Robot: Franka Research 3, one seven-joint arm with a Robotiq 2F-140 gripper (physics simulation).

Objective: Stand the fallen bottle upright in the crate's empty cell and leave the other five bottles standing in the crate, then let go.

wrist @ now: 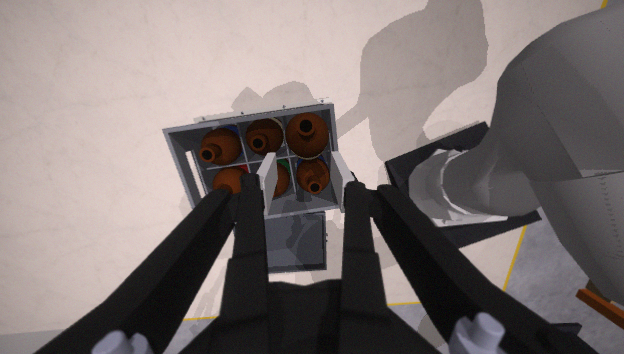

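Note:
A grey divided crate (179,159) stands below my gripper in the wrist view. A brown bottle (320,136) stands in its upper right cell, mouth facing the camera, and looks larger than the others. Beside it in the upper row are two more brown bottles (271,134) (227,146), standing. In the lower row one bottle (311,172) stands at the right; the middle bottle (283,181) and the left bottle (226,181) are partly hidden by my left finger. My gripper (303,165) is open and empty above the crate, with its fingertips apart over the lower row.
A grey box or tray (300,240) adjoins the crate's lower side, partly behind the fingers. The robot's grey arm (560,100) and its dark base plate (440,142) are at the right. Yellow lines (515,257) run near the lower right, and an orange bar (602,306) shows at the edge.

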